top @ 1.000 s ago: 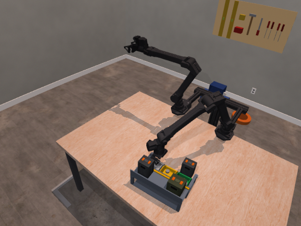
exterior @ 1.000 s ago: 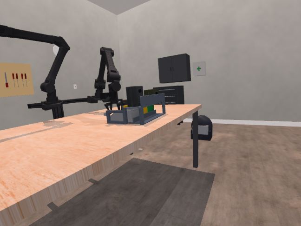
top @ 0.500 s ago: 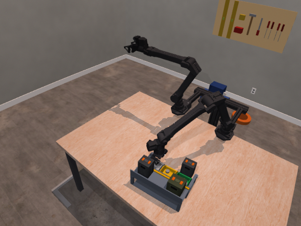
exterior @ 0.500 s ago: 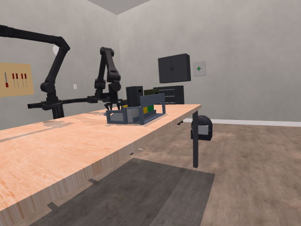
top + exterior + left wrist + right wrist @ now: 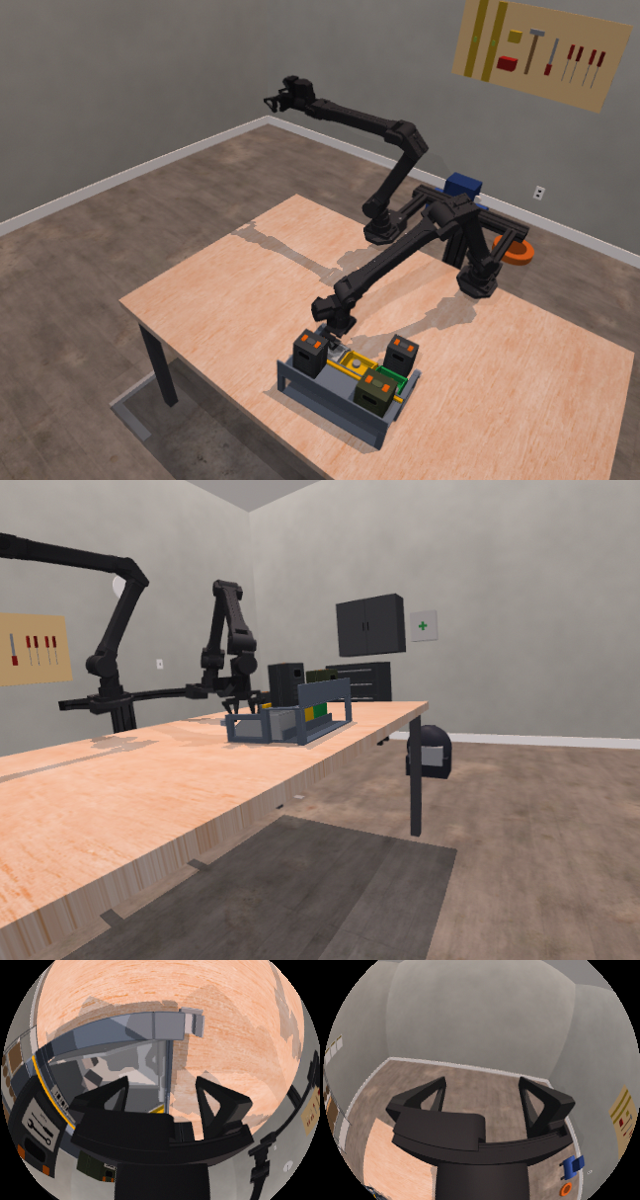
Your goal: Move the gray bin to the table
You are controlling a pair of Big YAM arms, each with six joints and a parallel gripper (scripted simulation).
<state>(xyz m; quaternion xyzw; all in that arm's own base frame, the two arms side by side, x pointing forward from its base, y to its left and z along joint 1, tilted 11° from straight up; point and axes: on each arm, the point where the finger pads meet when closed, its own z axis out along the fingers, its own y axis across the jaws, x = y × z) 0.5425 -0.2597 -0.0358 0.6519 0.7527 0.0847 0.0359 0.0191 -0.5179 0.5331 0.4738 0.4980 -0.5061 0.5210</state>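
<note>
Now: the gray open bin 8 cm ahead of my left hand, 1 cm to the left of it and 1 cm below it. Also, from my left hand: yellow bin: 12 cm to the left, 6 cm ahead, 1 cm below; gray shelf: 13 cm to the left, 9 cm ahead, 1 cm above; green bin: 23 cm to the left, 5 cm ahead, 1 cm below.
</note>
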